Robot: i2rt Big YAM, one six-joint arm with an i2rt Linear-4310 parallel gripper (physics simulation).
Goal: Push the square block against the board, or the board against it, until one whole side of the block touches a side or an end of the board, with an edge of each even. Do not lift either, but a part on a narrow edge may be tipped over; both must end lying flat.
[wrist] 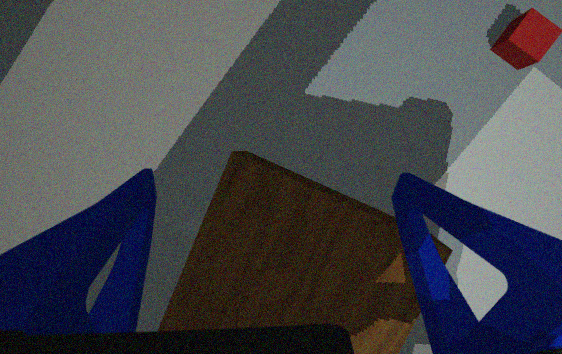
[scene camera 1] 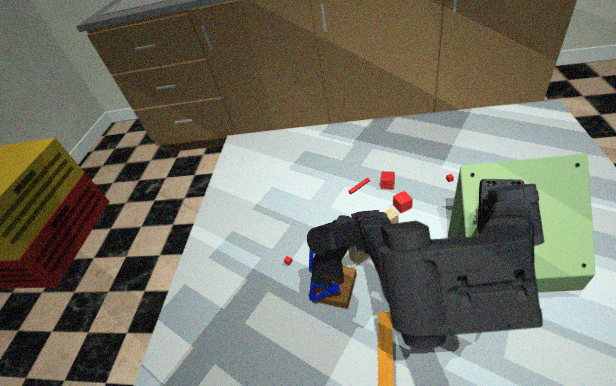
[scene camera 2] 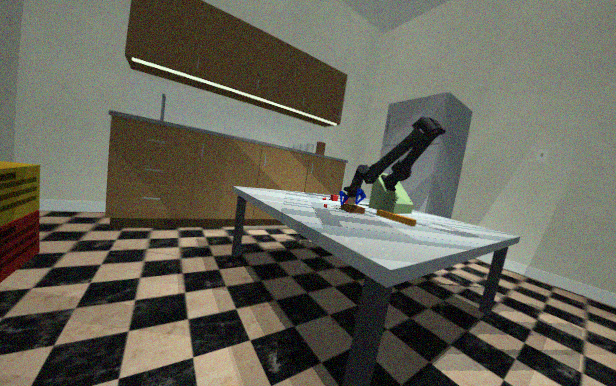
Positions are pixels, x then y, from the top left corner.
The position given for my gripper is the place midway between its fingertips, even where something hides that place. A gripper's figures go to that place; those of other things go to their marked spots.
Labels:
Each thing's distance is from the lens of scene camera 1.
my gripper point(scene camera 1: 311, 284): 86 cm
square wooden block point(scene camera 1: 341, 299): 84 cm

